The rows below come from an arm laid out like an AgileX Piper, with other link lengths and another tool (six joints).
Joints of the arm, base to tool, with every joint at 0 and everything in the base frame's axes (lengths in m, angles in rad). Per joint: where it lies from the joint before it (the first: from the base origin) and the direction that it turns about. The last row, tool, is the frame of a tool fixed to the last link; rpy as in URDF.
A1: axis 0 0 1 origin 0 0 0.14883
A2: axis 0 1 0 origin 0 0 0
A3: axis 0 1 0 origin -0.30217 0 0.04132
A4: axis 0.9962 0 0.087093 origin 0.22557 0 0.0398
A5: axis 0 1 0 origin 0 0 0
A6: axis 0.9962 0 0.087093 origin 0.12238 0 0.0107
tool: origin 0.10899 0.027 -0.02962 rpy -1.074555 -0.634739 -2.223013
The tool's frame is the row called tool.
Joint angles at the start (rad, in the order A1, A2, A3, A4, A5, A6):
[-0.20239 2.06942 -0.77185 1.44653 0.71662 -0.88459]
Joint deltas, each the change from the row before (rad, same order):
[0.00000 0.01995 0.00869 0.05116 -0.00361 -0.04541]
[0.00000 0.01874 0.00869 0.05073 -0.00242 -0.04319]
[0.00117 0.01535 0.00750 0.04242 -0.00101 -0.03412]
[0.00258 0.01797 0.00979 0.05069 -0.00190 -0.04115]
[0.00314 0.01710 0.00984 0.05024 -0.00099 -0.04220]
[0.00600 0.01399 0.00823 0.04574 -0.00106 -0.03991]
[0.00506 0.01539 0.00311 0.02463 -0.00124 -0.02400]
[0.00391 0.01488 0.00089 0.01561 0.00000 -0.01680]
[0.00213 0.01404 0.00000 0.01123 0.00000 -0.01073]
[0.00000 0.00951 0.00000 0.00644 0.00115 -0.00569]
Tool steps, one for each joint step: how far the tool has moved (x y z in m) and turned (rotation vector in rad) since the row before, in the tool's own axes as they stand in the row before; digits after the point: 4 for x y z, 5 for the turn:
[0.0011 0.0003 0.0057 0.00547 0.00218 0.01587]
[0.0012 0.0002 0.0054 0.00514 0.00308 0.01705]
[0.0006 0.0004 0.0044 0.00309 0.00253 0.01492]
[0.0007 0.0010 0.0054 0.00259 0.00483 0.01627]
[0.0007 0.0012 0.0052 0.00329 0.00553 0.01397]
[-0.0001 0.0012 0.0045 0.00475 0.00565 0.00765]
[-0.0001 0.0026 0.0044 -0.00342 0.00292 0.00155]
[-0.0002 0.0027 0.0039 -0.00536 0.00072 -0.00008]
[0.0002 0.0025 0.0036 -0.00697 0.00070 0.00236]
[0.0004 0.0015 0.0022 -0.00500 -0.00025 0.00339]

